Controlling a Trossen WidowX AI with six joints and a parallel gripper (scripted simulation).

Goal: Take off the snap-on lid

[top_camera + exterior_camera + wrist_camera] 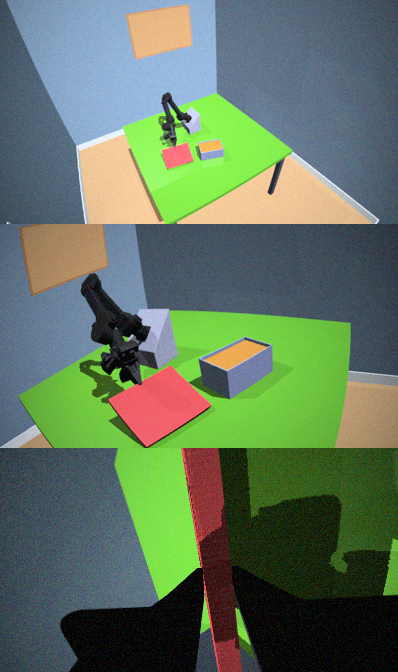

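Right now my gripper tip is 70 mm short of the red lid, 40 mm above it and 10 mm to the left of it. Round my gripper tip: grey-blue storage box 290 mm to the left, 150 mm ahead, 50 mm below.
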